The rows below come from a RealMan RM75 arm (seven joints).
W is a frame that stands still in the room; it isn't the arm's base.
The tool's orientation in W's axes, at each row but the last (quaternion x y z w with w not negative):
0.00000 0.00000 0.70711 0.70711
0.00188 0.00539 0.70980 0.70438
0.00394 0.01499 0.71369 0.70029
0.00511 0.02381 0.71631 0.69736
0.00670 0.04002 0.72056 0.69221
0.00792 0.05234 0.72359 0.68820
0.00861 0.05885 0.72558 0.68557
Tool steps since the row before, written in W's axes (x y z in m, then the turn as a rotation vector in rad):
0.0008 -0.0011 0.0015 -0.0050 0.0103 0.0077
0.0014 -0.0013 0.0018 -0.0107 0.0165 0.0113
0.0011 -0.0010 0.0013 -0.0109 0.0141 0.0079
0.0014 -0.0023 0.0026 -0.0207 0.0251 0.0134
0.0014 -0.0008 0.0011 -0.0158 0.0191 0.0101
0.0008 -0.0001 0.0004 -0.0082 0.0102 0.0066
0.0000 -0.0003 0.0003 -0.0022 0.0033 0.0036
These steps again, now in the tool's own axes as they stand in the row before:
-0.0011 -0.0008 0.0015 0.0103 0.0050 0.0077
-0.0013 -0.0014 0.0018 0.0165 0.0107 0.0113
-0.0010 -0.0010 0.0013 0.0142 0.0108 0.0078
-0.0024 -0.0012 0.0026 0.0253 0.0206 0.0132
-0.0009 -0.0013 0.0011 0.0193 0.0157 0.0100
-0.0002 -0.0008 0.0005 0.0102 0.0082 0.0065
-0.0003 0.0000 0.0003 0.0032 0.0024 0.0036

